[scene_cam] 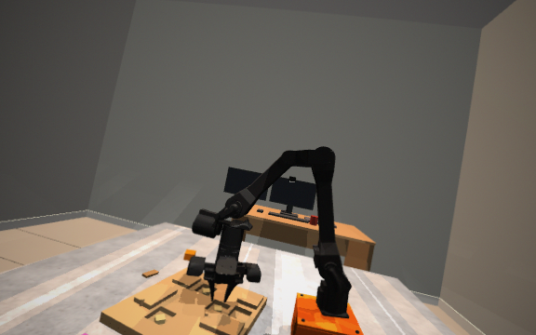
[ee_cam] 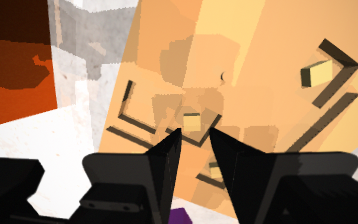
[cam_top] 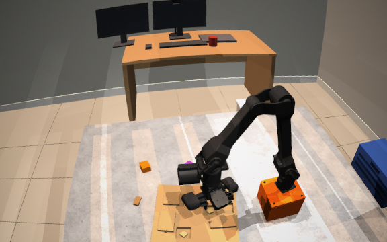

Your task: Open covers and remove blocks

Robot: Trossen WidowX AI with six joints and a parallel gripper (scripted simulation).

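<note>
Right now the tan puzzle board is 4 cm ahead of my gripper tip, 1 cm to the right of it and 2 cm below it. Also, from my gripper tip: flat brown piece 24 cm ahead, 13 cm to the right, 3 cm below.
</note>
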